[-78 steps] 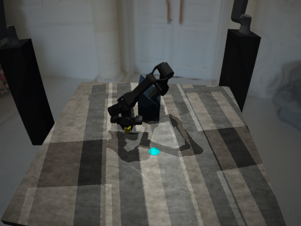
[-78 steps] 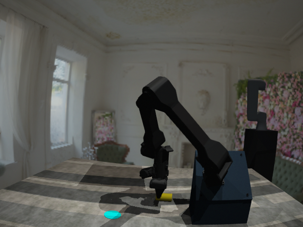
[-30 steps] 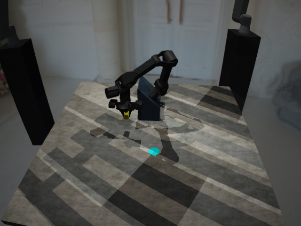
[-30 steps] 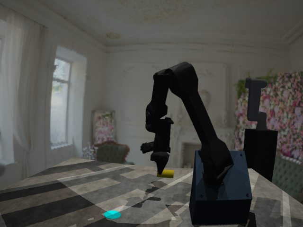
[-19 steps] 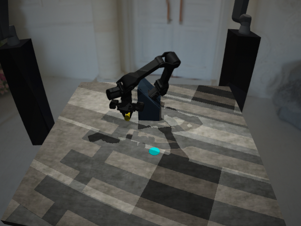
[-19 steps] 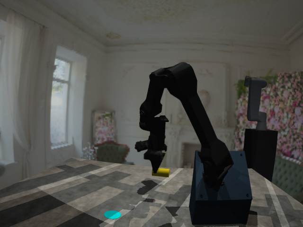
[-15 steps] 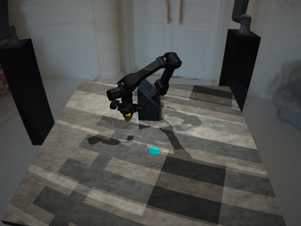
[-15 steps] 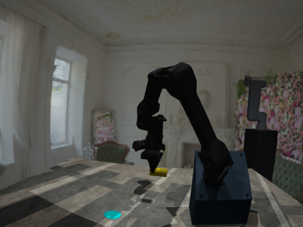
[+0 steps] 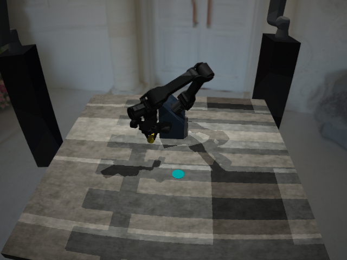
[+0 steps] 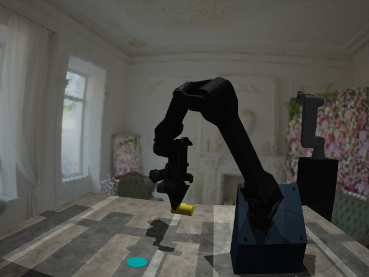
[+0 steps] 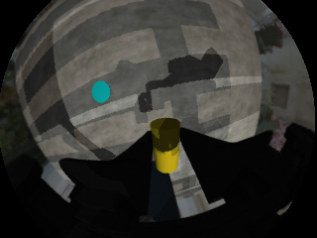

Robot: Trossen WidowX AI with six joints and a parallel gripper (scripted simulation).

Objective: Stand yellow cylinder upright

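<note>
Now: the cyan circle 14 cm below my gripper tip, 12 cm to the left of it and 11 cm ahead of it. From my gripper tip the other things lie so: yellow tall cylinder: 2 cm behind, 1 cm to the left.
</note>
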